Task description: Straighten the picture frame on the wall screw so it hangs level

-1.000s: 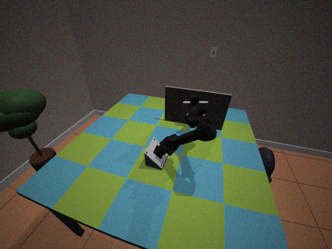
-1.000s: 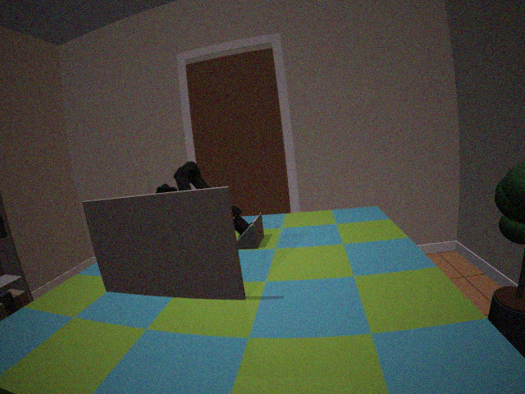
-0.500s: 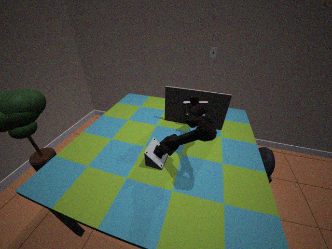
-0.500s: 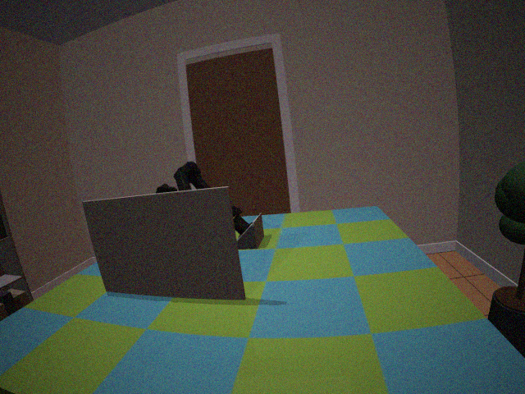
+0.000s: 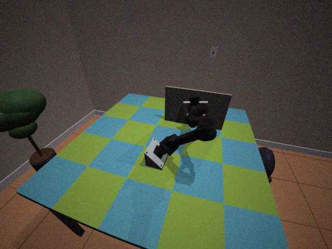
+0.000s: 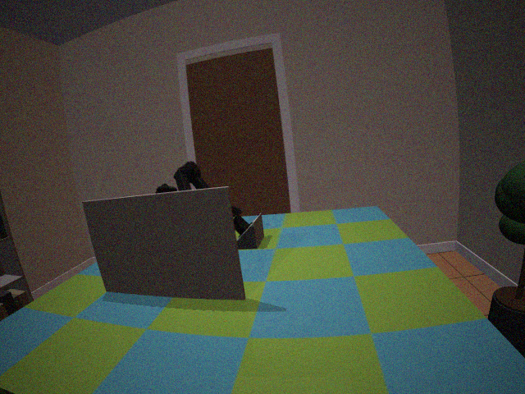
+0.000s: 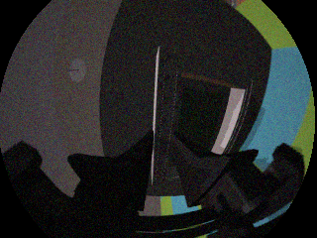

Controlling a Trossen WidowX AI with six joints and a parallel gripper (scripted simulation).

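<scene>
Right now my gripper tip is 1 cm short of the picture frame and 5 cm above it.
</scene>
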